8 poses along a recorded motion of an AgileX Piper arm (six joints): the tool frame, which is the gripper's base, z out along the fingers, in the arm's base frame.
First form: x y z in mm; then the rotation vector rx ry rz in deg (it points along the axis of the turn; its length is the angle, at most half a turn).
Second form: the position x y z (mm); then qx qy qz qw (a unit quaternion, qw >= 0). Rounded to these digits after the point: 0 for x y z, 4 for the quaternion.
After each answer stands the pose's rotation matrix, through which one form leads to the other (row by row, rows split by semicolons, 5 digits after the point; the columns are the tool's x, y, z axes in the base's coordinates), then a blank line. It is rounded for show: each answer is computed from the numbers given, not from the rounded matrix.
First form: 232 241 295 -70.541 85.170 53.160
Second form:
232 241 295 -0.5045 0.6091 0.3802 0.4794
-0.03121 -0.97921 0.20045; -0.25007 0.20182 0.94696; -0.96772 -0.02057 -0.25117

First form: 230 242 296 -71.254 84.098 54.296
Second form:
230 242 296 -0.5093 0.6011 0.3881 0.4781
-0.02396 -0.98347 0.17950; -0.24120 0.17994 0.95365; -0.97018 -0.02045 -0.24152

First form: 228 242 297 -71.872 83.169 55.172
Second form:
228 242 297 -0.5135 0.5942 0.3942 0.4772
-0.01707 -0.98659 0.16231; -0.23407 0.16177 0.95867; -0.97207 -0.02163 -0.23370

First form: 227 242 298 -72.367 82.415 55.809
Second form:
227 242 298 -0.5169 0.5887 0.3987 0.4767
-0.01106 -0.98876 0.14911; -0.22859 0.14767 0.96226; -0.97346 -0.02344 -0.22765

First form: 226 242 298 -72.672 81.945 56.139
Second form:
226 242 298 -0.5191 0.5853 0.4010 0.4766
-0.00683 -0.98990 0.14159; -0.22548 0.13947 0.96421; -0.97422 -0.02534 -0.22415

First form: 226 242 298 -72.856 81.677 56.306
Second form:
226 242 298 -0.5204 0.5834 0.4022 0.4765
-0.00423 -0.99050 0.13742; -0.22391 0.13487 0.96523; -0.97460 -0.02669 -0.22235

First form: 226 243 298 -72.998 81.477 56.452
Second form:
226 243 298 -0.5214 0.5819 0.4032 0.4764
-0.00245 -0.99098 0.13400; -0.22267 0.13118 0.96603; -0.97489 -0.02747 -0.22098

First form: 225 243 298 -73.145 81.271 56.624
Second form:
225 243 298 -0.5224 0.5804 0.4044 0.4761
-0.00081 -0.99148 0.13023; -0.22129 0.12718 0.96688; -0.97521 -0.02803 -0.21951

